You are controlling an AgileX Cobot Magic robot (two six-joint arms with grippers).
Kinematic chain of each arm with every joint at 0, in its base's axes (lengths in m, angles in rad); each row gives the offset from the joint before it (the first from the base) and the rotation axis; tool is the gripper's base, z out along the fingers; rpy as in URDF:
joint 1: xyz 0 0 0.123 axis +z
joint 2: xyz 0 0 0 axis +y
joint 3: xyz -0.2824 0 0.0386 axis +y
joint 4: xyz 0.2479 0 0.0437 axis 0.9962 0 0.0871
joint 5: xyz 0 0 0 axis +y
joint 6: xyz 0.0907 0 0.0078 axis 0.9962 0 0.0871
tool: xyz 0 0 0 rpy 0 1.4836 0
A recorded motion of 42 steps. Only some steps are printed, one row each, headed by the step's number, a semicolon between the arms.
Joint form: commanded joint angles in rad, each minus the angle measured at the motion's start. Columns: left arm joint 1, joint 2, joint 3, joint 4, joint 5, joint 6; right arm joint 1, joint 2, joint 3, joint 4, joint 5, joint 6.
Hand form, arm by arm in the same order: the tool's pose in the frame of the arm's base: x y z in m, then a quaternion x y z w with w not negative. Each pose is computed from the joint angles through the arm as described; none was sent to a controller.
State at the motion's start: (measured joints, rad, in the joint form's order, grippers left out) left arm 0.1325 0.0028 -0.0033 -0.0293 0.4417 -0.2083; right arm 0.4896 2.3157 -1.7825 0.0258 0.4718 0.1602
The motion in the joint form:
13: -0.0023 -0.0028 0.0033 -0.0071 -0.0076 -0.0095; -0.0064 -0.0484 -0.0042 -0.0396 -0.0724 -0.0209
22: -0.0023 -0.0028 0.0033 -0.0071 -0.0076 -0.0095; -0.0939 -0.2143 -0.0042 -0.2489 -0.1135 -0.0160
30: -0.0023 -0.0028 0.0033 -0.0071 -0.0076 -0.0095; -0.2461 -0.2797 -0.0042 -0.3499 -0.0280 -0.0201
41: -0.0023 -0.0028 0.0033 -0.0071 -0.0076 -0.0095; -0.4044 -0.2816 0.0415 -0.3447 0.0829 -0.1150
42: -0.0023 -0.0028 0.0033 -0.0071 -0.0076 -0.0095; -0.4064 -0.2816 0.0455 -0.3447 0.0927 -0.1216
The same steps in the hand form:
13: 0.0508 0.0052 0.1743 -0.15066 0.80446 -0.04089 0.57313; 0.4559 0.2387 0.1741 -0.16311 0.91079 0.11149 0.36253
22: 0.0508 0.0052 0.1743 -0.15066 0.80446 -0.04089 0.57313; 0.4654 0.1867 0.2622 -0.18265 0.85956 0.04465 0.47519
30: 0.0508 0.0052 0.1743 -0.15066 0.80446 -0.04089 0.57313; 0.4759 0.1054 0.2893 -0.14199 0.86808 -0.03933 0.47406
41: 0.0508 0.0052 0.1743 -0.15066 0.80446 -0.04089 0.57313; 0.4766 0.0256 0.2681 -0.10921 0.90540 -0.10442 0.39675
42: 0.0508 0.0052 0.1743 -0.15066 0.80446 -0.04089 0.57313; 0.4757 0.0243 0.2662 -0.11098 0.90782 -0.10677 0.39006

